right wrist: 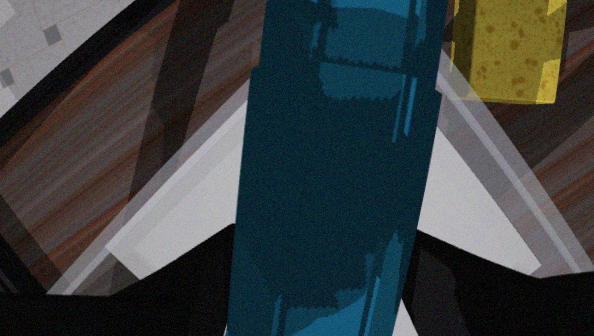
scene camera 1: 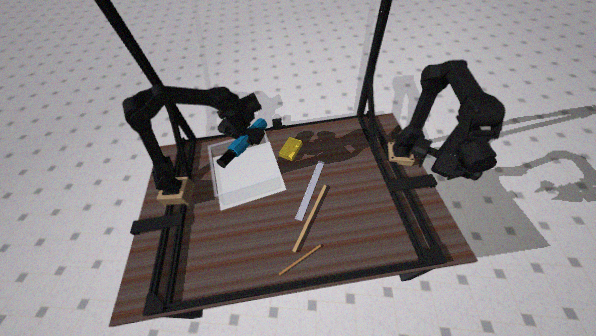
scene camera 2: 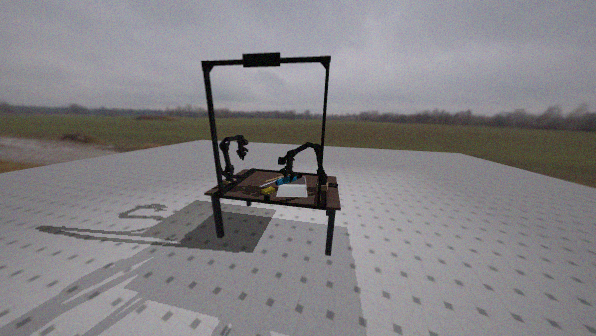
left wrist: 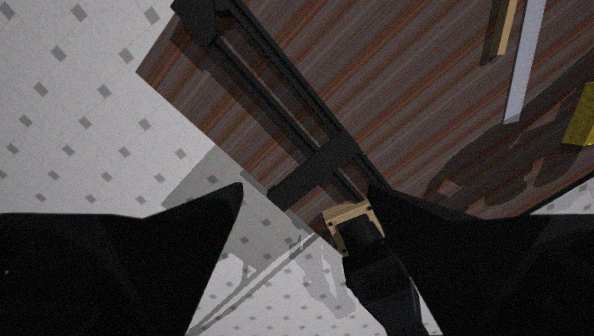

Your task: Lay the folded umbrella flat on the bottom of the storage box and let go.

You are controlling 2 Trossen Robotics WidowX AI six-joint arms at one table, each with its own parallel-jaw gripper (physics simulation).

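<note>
The folded umbrella (scene camera 1: 239, 146) (scene camera 2: 281, 181) (right wrist: 340, 150) is blue with a black end. It lies diagonally across the far left part of the white-bottomed storage box (scene camera 1: 250, 175) (scene camera 2: 292, 191) (right wrist: 465, 200), which has clear walls. Its black end is over the box's left side and its blue end reaches past the far wall in scene camera 1. My right gripper (scene camera 1: 249, 138) (right wrist: 311, 231) is shut on the umbrella's middle from above. Whether the umbrella touches the bottom or a wall is unclear. My left gripper (scene camera 2: 243, 156) (left wrist: 306, 189) is open and empty, far from the box, beside its own arm's base.
A yellow sponge (scene camera 1: 290, 149) (scene camera 2: 268, 190) (left wrist: 580, 117) (right wrist: 517, 50) lies right of the box in scene camera 1. A pale strip (scene camera 1: 310, 191) (left wrist: 524, 65), a wooden strip (scene camera 1: 310, 218) and a thin stick (scene camera 1: 300, 259) lie nearer. Black frame posts (scene camera 1: 374, 47) rise at both sides.
</note>
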